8 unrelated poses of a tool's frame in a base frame.
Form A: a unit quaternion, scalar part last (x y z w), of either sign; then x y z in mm.
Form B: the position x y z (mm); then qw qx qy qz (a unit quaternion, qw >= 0). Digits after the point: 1 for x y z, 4 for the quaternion.
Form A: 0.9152 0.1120 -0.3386 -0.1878 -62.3 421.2 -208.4
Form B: -62.3 421.2 -208.4 0.1878 -0.9152 -0.1120 0.3386
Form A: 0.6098 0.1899 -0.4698 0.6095 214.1 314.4 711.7
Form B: 214.1 314.4 711.7 0.6095 0.6098 0.1899 -0.4698
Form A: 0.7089 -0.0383 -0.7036 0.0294 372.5 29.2 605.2
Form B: 372.5 29.2 605.2 0.0294 0.7089 -0.0383 -0.7036
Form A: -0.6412 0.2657 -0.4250 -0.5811 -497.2 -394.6 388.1
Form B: -497.2 -394.6 388.1 0.5811 0.6412 -0.2657 0.4250
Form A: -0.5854 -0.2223 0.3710 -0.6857 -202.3 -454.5 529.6
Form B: -202.3 -454.5 529.6 0.6857 0.5854 0.2223 -0.3710
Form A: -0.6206 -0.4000 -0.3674 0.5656 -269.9 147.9 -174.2
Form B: -269.9 147.9 -174.2 0.5656 -0.6206 -0.4000 -0.3674
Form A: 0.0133 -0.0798 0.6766 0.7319 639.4 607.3 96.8
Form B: 639.4 607.3 96.8 0.7319 0.0133 -0.0798 0.6766
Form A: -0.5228 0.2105 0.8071 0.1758 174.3 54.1 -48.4
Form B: 174.3 54.1 -48.4 0.1758 -0.5228 0.2105 0.8071
